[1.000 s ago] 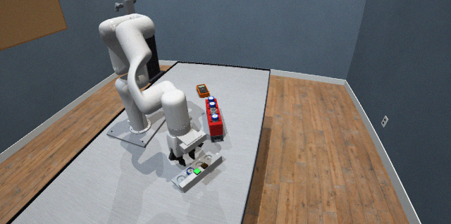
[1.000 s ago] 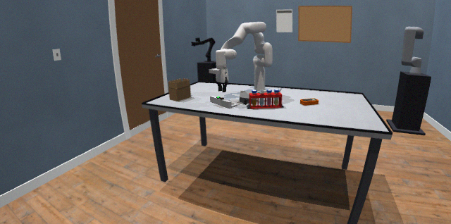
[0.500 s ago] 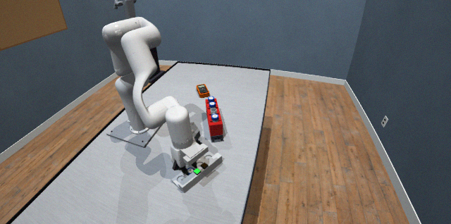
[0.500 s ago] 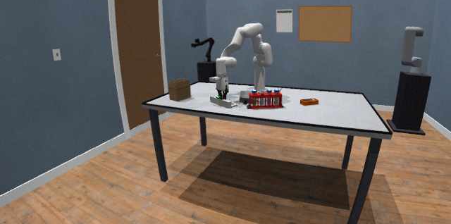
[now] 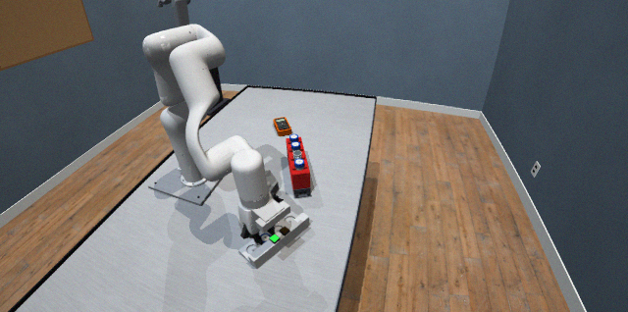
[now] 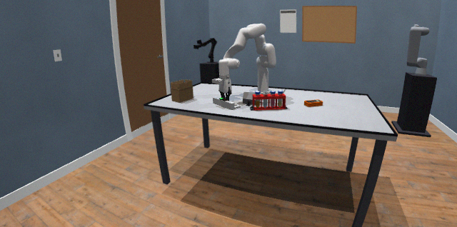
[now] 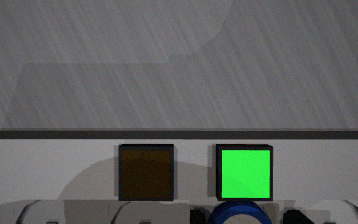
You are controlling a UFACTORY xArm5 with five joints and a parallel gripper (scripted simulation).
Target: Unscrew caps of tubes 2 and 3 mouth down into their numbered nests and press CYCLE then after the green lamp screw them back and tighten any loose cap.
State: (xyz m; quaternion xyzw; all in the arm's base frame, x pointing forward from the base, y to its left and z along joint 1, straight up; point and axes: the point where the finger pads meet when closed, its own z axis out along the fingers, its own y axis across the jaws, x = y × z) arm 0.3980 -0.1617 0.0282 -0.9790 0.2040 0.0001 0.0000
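Right now my hand is 350 mm to the right of the blue-rimmed cap, 70 mm below it and 30 mm past it. Also, from my hand: grey key housing (170 mm to the left, 110 mm behind, 10 mm above); then blue key (190 mm to the left, 120 mm behind, 30 mm above); then green key (150 mm to the left, 130 mm behind, 30 mm above).
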